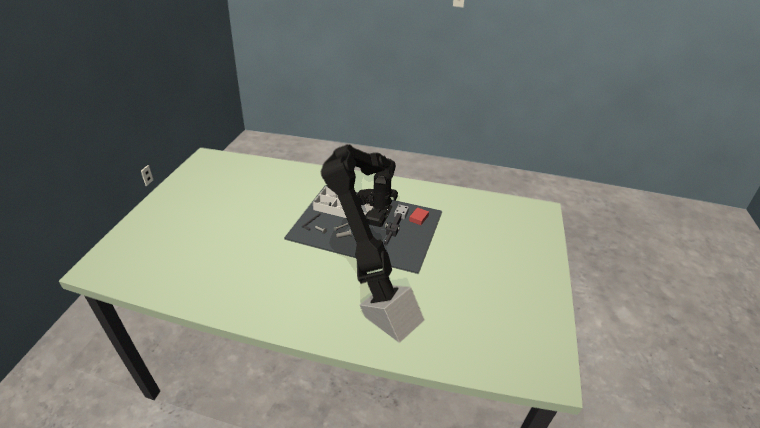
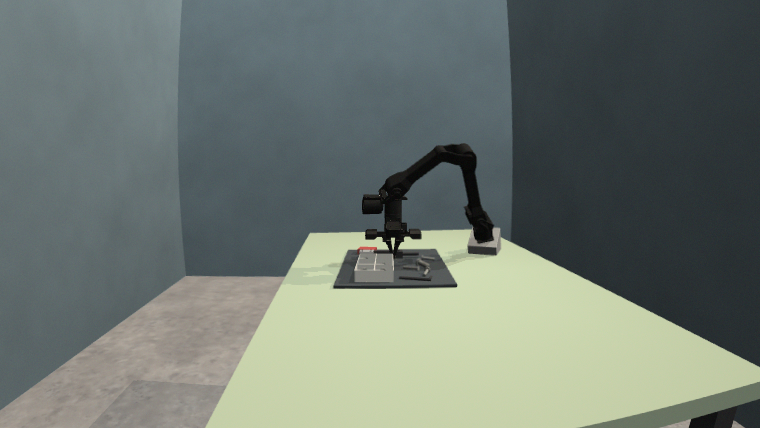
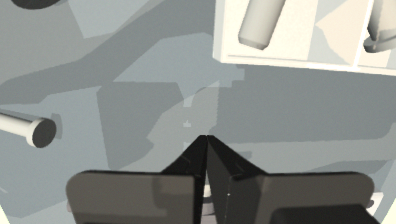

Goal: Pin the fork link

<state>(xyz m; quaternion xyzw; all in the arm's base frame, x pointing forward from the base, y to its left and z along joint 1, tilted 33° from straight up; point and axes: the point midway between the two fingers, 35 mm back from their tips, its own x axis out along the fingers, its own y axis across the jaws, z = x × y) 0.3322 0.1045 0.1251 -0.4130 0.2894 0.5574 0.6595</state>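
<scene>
My gripper is now 20 mm short of the eye plate, 50 mm to the left of it and 30 mm above it. Round my hand: red block: 100 mm ahead, 110 mm to the right, 30 mm below; white parts box: 50 mm ahead, 160 mm to the left, 30 mm below; mat: 50 mm to the left, 40 mm below.
</scene>
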